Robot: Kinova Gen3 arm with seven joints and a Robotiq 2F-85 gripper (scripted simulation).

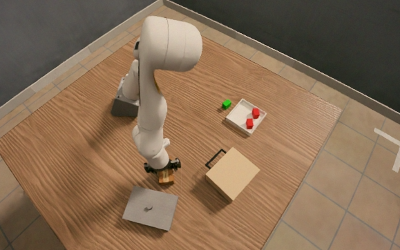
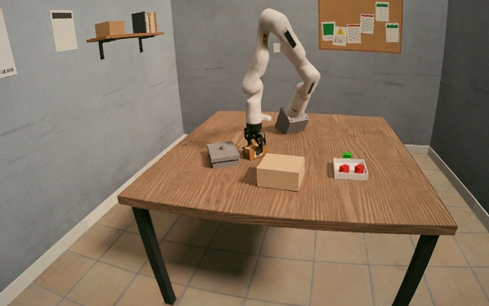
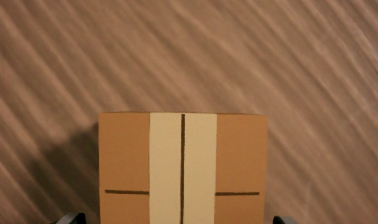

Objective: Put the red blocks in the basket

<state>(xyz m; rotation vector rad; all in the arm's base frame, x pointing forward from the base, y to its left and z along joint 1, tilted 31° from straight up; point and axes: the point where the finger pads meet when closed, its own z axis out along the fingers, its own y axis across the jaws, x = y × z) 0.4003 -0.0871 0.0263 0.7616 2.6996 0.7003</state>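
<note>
Right now the brown cardboard box is right at my hand. From my hand the other things lie so: grey lid: 130 mm to the right, 100 mm ahead, 10 mm above; then grey metal box: 130 mm to the right, 100 mm ahead, 10 mm below; then blue block: 20 mm below, 20 mm ahead, 10 mm to the right.
</note>
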